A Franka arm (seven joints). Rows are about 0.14 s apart.
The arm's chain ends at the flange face. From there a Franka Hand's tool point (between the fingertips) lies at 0.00 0.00 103.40 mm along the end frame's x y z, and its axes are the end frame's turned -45 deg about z.
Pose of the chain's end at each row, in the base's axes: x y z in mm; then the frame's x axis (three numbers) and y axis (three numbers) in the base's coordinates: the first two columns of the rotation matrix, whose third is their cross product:
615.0 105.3 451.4 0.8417 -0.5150 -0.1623 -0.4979 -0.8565 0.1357
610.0 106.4 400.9 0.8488 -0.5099 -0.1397 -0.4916 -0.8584 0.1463
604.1 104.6 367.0 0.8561 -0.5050 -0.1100 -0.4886 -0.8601 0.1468
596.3 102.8 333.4 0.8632 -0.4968 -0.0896 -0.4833 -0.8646 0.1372
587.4 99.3 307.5 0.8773 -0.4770 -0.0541 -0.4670 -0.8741 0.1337
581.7 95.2 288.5 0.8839 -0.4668 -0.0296 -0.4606 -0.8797 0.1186
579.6 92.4 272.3 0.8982 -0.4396 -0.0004 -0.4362 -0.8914 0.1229
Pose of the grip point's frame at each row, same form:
593.4 101.8 350.3 0.9472 0.2415 -0.2107 0.2431 -0.9698 -0.0188
589.9 100.7 299.6 0.9478 0.2464 -0.2022 0.2526 -0.9675 0.0047
586.7 97.2 265.4 0.9508 0.2511 -0.1816 0.2599 -0.9653 0.0260
581.2 95.0 231.4 0.9521 0.2601 -0.1604 0.2686 -0.9627 0.0337
575.9 89.8 205.2 0.9506 0.2808 -0.1328 0.2901 -0.9554 0.0563
573.3 85.8 185.9 0.9507 0.2920 -0.1048 0.2993 -0.9521 0.0629
574.0 81.0 169.7 0.9436 0.3195 -0.0872 0.3267 -0.9412 0.0866

